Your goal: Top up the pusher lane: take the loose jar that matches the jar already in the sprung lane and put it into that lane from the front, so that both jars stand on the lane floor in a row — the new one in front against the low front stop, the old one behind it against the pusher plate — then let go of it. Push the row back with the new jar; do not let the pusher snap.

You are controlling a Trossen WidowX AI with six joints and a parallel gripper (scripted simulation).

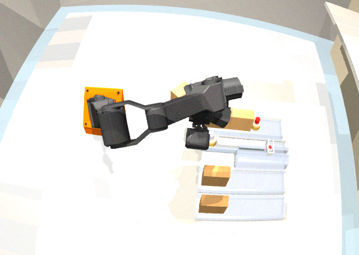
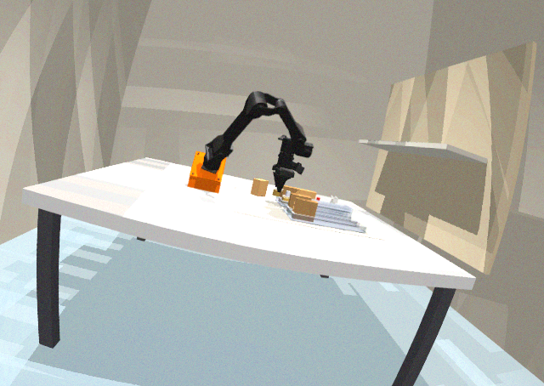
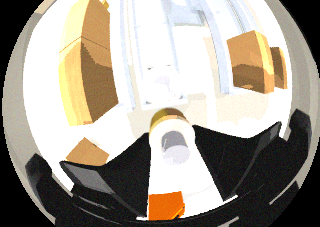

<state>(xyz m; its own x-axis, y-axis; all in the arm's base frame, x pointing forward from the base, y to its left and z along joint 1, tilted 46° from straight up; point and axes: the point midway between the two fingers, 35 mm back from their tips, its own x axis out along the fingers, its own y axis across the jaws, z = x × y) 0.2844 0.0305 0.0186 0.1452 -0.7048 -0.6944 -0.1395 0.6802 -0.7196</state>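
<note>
Right now my gripper tip is 190 mm short of the sprung lane and 40 mm above it. From my gripper tip the other things lie so: red mark: 230 mm ahead, 20 mm above; then wall shelf: 550 mm ahead, 310 mm above, 80 mm to the left.
</note>
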